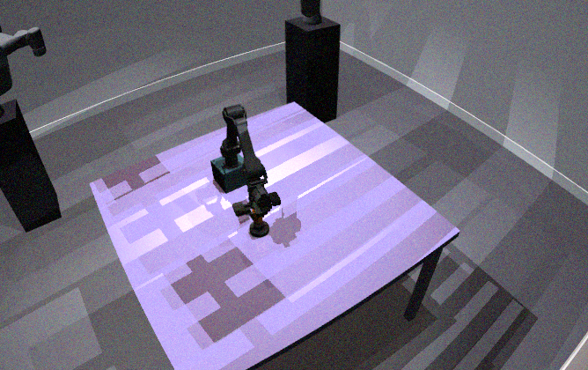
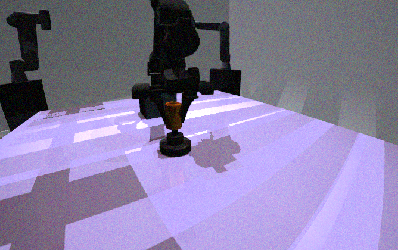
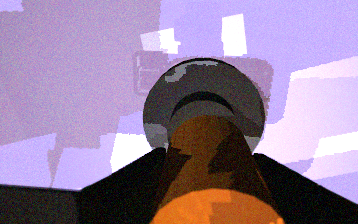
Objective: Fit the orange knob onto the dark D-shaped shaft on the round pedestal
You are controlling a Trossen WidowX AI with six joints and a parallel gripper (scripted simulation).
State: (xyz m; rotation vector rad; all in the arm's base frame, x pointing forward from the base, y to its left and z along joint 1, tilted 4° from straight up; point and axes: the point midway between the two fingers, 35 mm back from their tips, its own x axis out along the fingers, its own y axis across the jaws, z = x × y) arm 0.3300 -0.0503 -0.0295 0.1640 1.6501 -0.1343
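Now: gripper tip 2 cm below the orange knob. Also, from my gripper tip: dark round pedestal: 4 cm below.
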